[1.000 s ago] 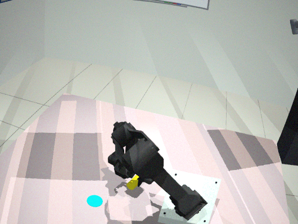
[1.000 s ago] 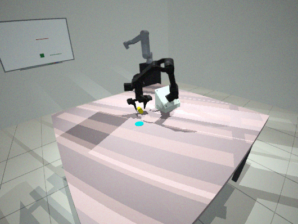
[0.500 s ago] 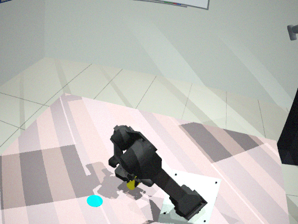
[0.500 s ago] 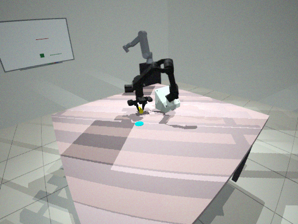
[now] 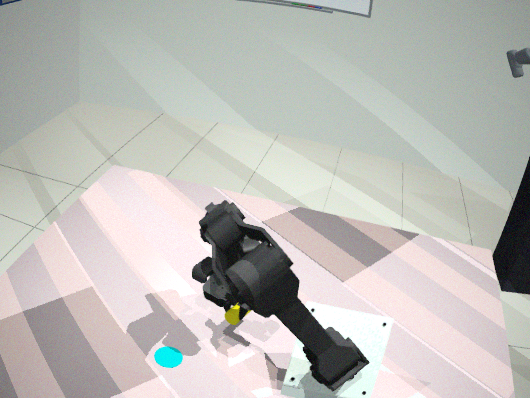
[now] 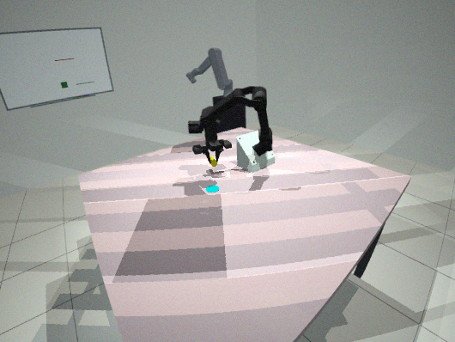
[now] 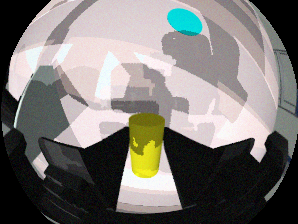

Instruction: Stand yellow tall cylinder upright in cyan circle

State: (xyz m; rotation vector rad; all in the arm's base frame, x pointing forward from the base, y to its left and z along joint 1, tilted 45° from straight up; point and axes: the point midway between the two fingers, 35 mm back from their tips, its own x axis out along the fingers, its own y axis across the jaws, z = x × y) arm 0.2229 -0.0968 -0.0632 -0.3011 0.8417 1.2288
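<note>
Right now my gripper tip is 12 cm to the right of the cyan circle, 11 cm short of it and 5 cm above it. The rest, counted from my gripper tip: yellow tall cylinder (2 cm to the right, 1 cm behind).
</note>
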